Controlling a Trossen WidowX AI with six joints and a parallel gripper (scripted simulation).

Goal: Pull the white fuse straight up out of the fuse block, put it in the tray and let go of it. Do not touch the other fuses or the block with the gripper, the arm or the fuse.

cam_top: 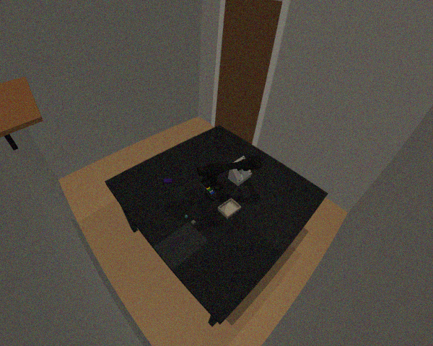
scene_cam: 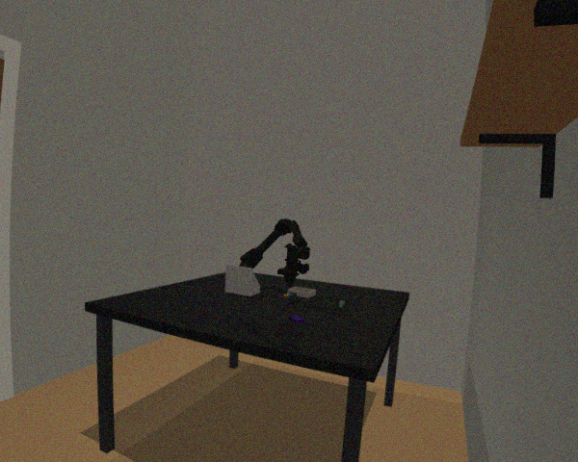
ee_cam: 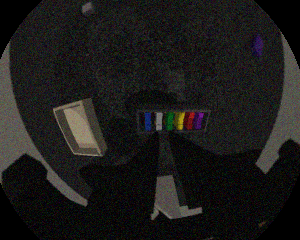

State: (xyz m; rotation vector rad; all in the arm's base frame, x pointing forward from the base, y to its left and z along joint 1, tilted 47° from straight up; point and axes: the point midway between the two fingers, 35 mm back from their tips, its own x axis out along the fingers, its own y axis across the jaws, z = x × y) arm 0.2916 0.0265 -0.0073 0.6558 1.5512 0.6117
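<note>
Right now the beige tray is 10 mm behind my gripper tip, 180 mm to the left of it and 70 mm below it. The rest, counted from my gripper tip: teal piece 260 mm ahead, 50 mm to the left, 60 mm below; purple piece 180 mm ahead, 300 mm to the right, 70 mm below.
</note>
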